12 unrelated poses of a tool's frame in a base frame.
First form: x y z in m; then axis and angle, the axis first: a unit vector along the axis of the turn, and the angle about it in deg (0 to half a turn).
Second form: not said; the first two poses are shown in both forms.
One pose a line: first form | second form
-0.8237 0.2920 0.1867 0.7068 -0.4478 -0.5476 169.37 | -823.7 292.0 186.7 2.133 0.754 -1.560
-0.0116 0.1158 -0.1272 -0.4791 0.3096 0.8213 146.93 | -11.6 115.8 -127.2 0.474 1.102 2.742
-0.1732 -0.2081 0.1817 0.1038 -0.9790 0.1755 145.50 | -173.2 -208.1 181.7 -2.821 -0.628 -3.035
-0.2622 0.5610 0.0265 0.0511 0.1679 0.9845 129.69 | -262.2 561.0 26.5 0.316 0.047 2.259
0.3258 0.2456 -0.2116 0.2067 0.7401 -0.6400 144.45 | 325.8 245.6 -211.6 -1.666 0.734 -3.014
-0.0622 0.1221 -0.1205 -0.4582 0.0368 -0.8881 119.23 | -62.2 122.1 -120.5 -0.579 -0.611 -1.787
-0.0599 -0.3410 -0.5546 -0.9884 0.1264 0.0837 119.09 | -59.9 -341.0 -554.6 -2.082 0.236 -0.116
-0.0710 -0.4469 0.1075 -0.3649 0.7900 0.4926 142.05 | -71.0 -446.9 107.5 2.215 0.940 -2.773
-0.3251 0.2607 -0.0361 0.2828 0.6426 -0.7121 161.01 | -325.1 260.7 -36.1 -1.519 0.645 2.989
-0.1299 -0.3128 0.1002 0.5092 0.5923 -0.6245 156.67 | -129.9 -312.8 100.2 -1.894 1.006 2.475
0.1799 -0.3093 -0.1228 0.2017 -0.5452 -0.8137 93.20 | 179.9 -309.3 -122.8 0.806 -0.380 -1.585
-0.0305 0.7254 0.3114 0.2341 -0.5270 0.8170 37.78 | -30.5 725.4 311.4 0.057 -0.371 0.534
